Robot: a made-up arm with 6 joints.
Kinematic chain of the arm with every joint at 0, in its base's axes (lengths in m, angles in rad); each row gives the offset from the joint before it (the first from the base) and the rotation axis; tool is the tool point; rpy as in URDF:
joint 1: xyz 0 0 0.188 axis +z
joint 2: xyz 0 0 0 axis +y
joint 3: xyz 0.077 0 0.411 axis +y
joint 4: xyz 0.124 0 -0.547 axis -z
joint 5: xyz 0 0 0 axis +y
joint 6: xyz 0.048 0 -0.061 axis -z
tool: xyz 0 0 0 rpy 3.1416 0 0
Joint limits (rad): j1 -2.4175..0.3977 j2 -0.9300..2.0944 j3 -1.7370..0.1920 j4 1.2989..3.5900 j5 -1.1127..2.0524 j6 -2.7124..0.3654
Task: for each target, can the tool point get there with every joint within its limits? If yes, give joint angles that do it. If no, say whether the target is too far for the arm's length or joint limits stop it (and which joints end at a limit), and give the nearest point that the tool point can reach.
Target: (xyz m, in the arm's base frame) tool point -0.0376 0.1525 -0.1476
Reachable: yes | joints -1.0362 1.5516 -0.1796 2.0939 1.4060 -1.4884
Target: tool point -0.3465 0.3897 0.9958
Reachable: no: joint limits stop it (at a limit: joint 2, joint 3, joint 5) | nearest point -0.1363 0.1533 1.0862 | short by 0.329 m
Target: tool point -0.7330 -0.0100 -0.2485
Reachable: no: joint limits stop it (at a limit: joint 1) | nearest point -0.4677 -0.3100 -0.2485 | short by 0.400 m
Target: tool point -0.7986 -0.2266 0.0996
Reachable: no: joint limits stop it (at a limit: joint 1) | nearest point -0.6120 -0.4376 0.0996 | short by 0.282 m
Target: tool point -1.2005 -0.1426 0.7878
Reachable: no: too far | nearest point -0.6203 -0.4534 0.6497 | short by 0.673 m
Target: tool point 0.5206 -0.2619 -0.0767
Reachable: yes | joints -0.4362 0.5976 -0.8978 2.2907 0.3640 -2.0257
